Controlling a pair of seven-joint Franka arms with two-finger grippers.
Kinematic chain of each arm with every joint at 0, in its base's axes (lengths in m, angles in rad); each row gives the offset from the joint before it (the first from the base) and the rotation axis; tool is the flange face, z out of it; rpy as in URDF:
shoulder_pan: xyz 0 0 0.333 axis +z
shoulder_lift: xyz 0 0 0 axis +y
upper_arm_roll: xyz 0 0 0.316 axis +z
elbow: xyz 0.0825 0 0 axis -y
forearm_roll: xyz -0.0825 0 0.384 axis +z
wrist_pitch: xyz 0 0 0 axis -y
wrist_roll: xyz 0.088 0 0 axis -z
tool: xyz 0 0 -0.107 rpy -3.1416 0 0
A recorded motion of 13 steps. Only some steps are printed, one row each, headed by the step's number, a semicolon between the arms.
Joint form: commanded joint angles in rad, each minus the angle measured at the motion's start. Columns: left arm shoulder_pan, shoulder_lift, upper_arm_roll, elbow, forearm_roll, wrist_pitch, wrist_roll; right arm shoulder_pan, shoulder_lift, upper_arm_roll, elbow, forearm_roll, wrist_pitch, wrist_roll.
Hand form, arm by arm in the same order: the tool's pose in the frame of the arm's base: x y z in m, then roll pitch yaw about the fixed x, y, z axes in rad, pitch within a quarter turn. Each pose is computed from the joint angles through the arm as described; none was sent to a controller.
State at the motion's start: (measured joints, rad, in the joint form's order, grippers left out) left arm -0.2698 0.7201 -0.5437 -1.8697 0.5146 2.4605 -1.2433; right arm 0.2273 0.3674 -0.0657 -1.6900 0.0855 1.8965 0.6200
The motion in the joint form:
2: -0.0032 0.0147 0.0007 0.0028 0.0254 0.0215 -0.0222; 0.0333 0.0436 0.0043 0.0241 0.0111 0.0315 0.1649
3: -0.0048 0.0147 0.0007 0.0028 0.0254 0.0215 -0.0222; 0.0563 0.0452 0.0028 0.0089 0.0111 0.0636 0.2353
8: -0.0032 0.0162 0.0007 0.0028 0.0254 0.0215 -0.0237; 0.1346 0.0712 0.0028 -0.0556 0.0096 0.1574 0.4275
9: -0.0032 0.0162 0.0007 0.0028 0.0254 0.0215 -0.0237; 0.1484 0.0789 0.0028 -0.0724 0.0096 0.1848 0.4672
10: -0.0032 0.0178 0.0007 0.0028 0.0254 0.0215 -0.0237; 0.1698 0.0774 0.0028 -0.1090 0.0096 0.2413 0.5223
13: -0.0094 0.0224 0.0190 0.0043 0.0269 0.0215 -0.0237; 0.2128 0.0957 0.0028 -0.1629 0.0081 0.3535 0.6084
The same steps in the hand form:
2: 0.4443 -0.4521 0.1674 3.0987 0.0058 0.1387; 0.6340 0.1388 0.3574 3.0785 0.1478 -0.6276
3: 0.4436 -0.4528 0.1674 3.0987 0.0058 0.1371; 0.6312 0.1521 0.3519 3.0789 0.1318 -0.6778
8: 0.4441 -0.4520 0.1666 3.0993 0.0072 0.1402; 0.6128 0.1977 0.3135 3.0542 0.1093 -0.7987
9: 0.4441 -0.4520 0.1666 3.0993 0.0072 0.1402; 0.6086 0.2052 0.3033 3.0517 0.1028 -0.8263
10: 0.4438 -0.4519 0.1657 3.1000 0.0087 0.1402; 0.6009 0.2159 0.2927 3.0649 0.0870 -0.8621
13: 0.4475 -0.4467 0.1599 3.1124 0.0060 0.1470; 0.5876 0.2381 0.2671 3.0935 0.0604 -0.9081

